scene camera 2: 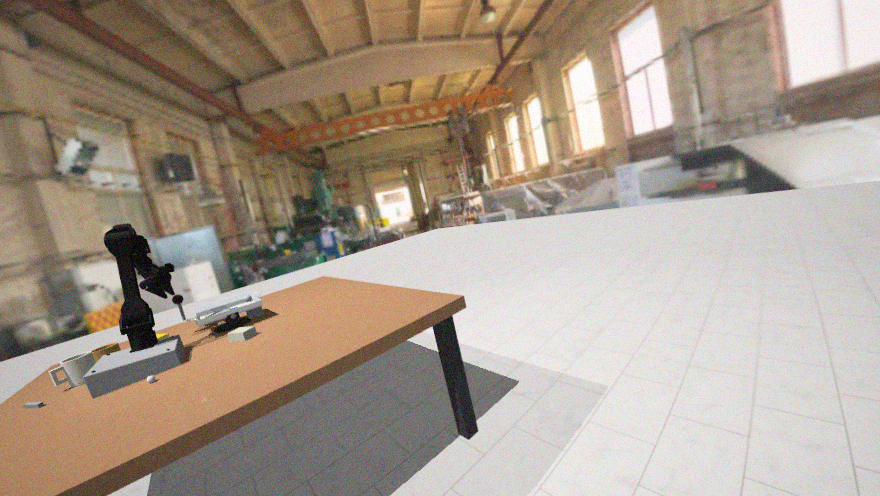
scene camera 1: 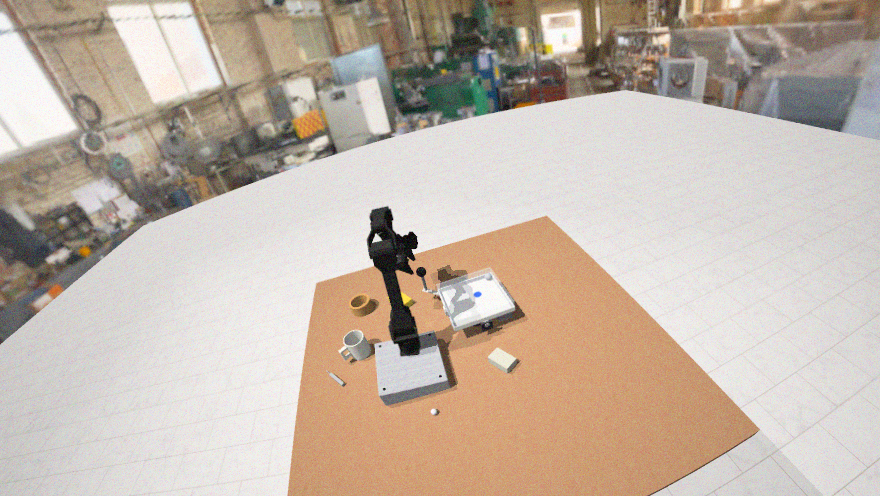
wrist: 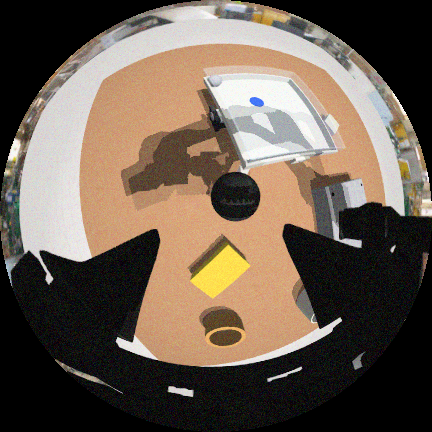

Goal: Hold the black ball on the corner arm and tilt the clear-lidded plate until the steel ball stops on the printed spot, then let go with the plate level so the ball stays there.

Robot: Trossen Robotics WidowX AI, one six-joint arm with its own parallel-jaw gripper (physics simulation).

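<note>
The black ball (scene camera 1: 420, 271) (scene camera 2: 178, 299) (wrist: 235, 196) stands on a thin post on the plate's corner arm. My gripper (scene camera 1: 412, 261) (scene camera 2: 165, 289) (wrist: 222, 233) is open and empty, close to the ball. In the wrist view the ball shows ahead of the gap between the fingertips, right of its middle. The clear-lidded plate (scene camera 1: 492, 301) (scene camera 2: 228, 311) (wrist: 300, 105) sits on its stand; its exact tilt is hard to tell. The steel ball (scene camera 1: 488, 276) (wrist: 215, 81) is in a far corner, away from the blue printed spot (scene camera 1: 477, 294) (wrist: 256, 102).
A yellow block (scene camera 1: 406, 300) (wrist: 220, 271) and brown bowl (scene camera 1: 362, 311) lie near the arm. A grey mug (scene camera 1: 357, 348) (scene camera 2: 77, 369) stands beside the grey base (scene camera 1: 409, 369) (scene camera 2: 135, 363). A cream block (scene camera 1: 502, 359) (scene camera 2: 242, 333) (wrist: 331, 123), small white ball (scene camera 1: 434, 411) and grey stick (scene camera 1: 336, 378) lie farther off.
</note>
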